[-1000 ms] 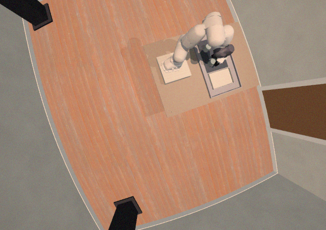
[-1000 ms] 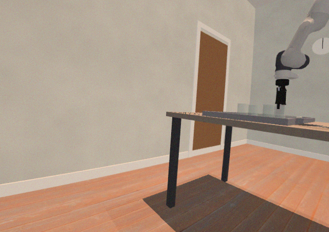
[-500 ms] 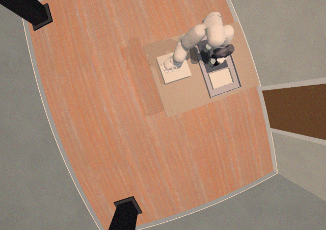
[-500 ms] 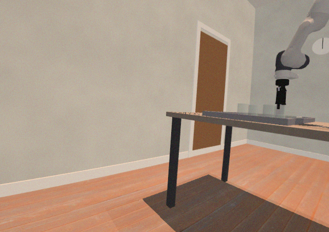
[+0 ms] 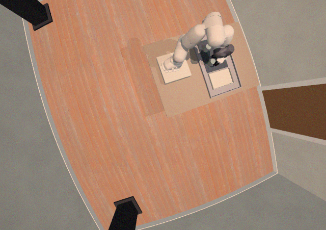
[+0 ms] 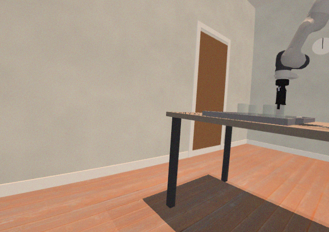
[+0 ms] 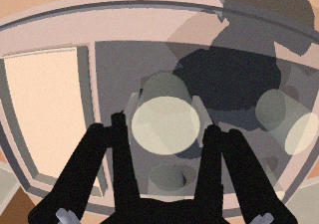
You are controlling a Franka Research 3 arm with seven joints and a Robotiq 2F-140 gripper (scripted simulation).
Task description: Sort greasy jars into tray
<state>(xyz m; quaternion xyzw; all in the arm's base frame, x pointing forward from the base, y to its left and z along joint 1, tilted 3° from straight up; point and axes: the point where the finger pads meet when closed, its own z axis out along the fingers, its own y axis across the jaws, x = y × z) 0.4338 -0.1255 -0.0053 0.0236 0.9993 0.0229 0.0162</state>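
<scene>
Right now my hand is 7 cm short of the tray, 22 cm to the left of it and 6 cm above it. The rest, counted from my hand: grey drying mat (9 cm ahead, 10 cm to the left, 7 cm below).
</scene>
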